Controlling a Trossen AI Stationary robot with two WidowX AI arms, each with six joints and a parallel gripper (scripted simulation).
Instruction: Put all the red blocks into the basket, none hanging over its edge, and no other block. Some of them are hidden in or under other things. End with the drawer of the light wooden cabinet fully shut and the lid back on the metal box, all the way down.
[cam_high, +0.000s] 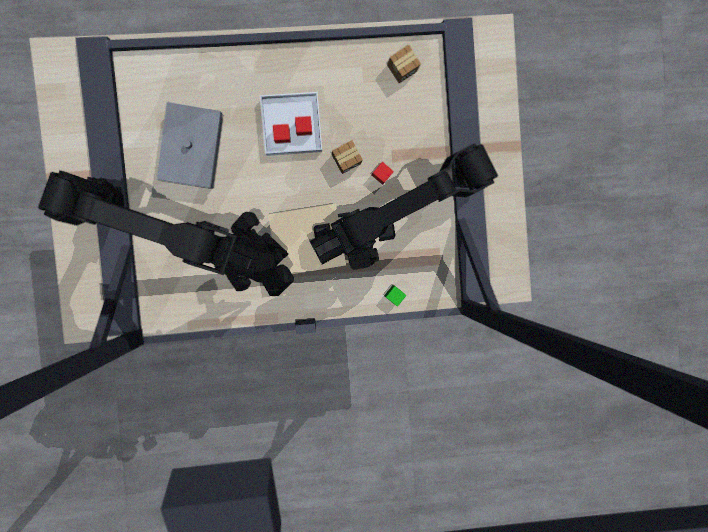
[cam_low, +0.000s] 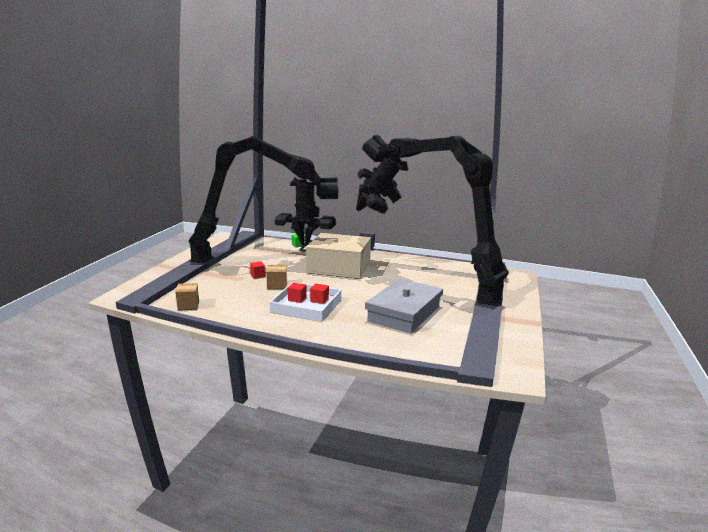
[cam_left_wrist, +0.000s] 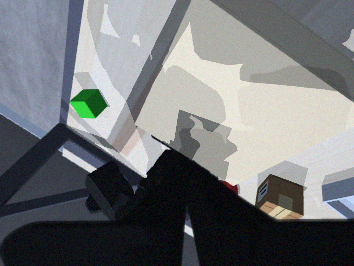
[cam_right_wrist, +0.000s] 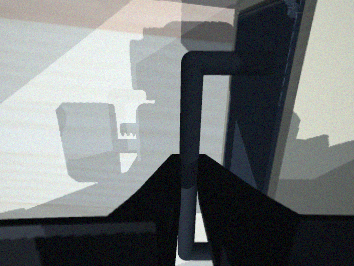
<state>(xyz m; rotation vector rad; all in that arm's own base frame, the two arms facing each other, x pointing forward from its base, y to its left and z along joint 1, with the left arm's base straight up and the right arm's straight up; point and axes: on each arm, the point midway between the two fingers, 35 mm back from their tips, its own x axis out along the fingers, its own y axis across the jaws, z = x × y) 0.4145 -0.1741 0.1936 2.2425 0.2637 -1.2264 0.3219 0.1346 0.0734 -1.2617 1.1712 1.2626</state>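
Note:
Now: left hand 170 mm above the light wooden cabinet, 70 mm to the left of it and 30 mm short of it. From my left hand the other things lie so: drawer: 170 mm below, 90 mm to the right, 30 mm ahead; then white basket: 330 mm ahead, 200 mm below, 50 mm to the right; then grey metal lid: 280 mm ahead, 200 mm to the left, 160 mm below.
Now: the drawer 9 cm to the left of my right hand and 5 cm below it. From my right hand the other things lie so: white basket 29 cm ahead, 13 cm to the left, 8 cm below; light wooden cabinet 1 cm behind, 11 cm to the left, 5 cm below; grey metal lid 25 cm ahead, 38 cm to the left, 4 cm below.

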